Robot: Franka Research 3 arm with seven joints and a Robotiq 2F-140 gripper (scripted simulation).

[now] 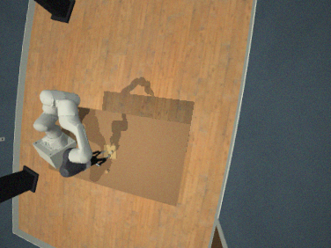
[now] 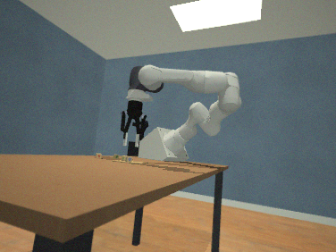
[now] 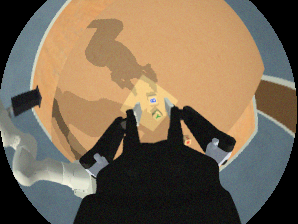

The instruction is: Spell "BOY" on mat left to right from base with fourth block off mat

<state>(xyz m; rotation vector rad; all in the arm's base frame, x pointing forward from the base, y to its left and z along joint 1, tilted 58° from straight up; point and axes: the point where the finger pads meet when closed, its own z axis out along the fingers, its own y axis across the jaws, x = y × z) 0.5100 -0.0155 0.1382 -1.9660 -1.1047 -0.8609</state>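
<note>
My gripper is now 20 mm past the mat, 10 mm to the left of it and 110 mm above it.
</note>
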